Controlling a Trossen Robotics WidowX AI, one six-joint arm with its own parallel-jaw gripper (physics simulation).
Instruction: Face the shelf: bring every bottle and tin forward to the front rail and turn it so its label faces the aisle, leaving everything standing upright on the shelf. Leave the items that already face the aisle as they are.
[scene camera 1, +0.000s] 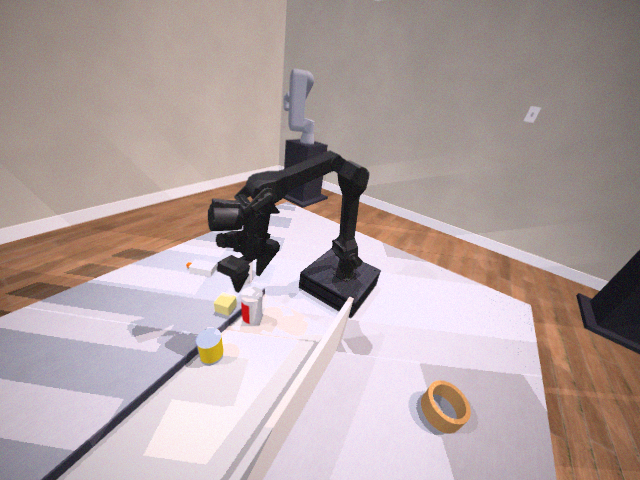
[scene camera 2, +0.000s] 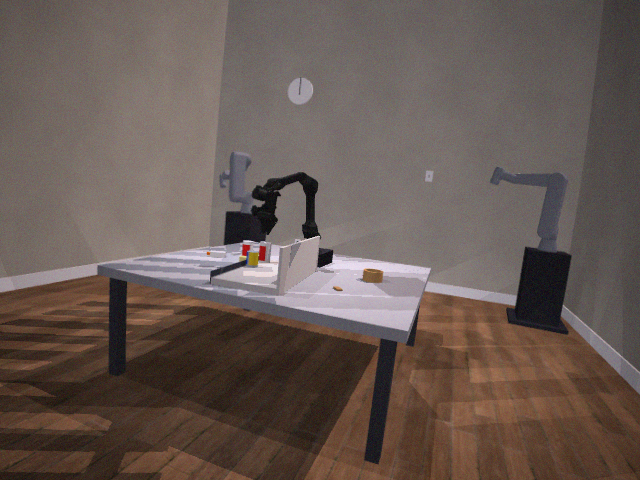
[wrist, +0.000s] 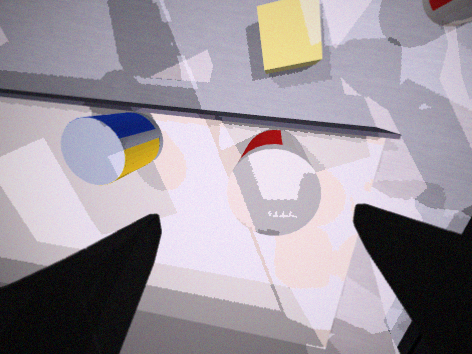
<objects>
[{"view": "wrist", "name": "my gripper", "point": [256, 217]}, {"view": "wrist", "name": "yellow block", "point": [288, 41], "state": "on the table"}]
</objects>
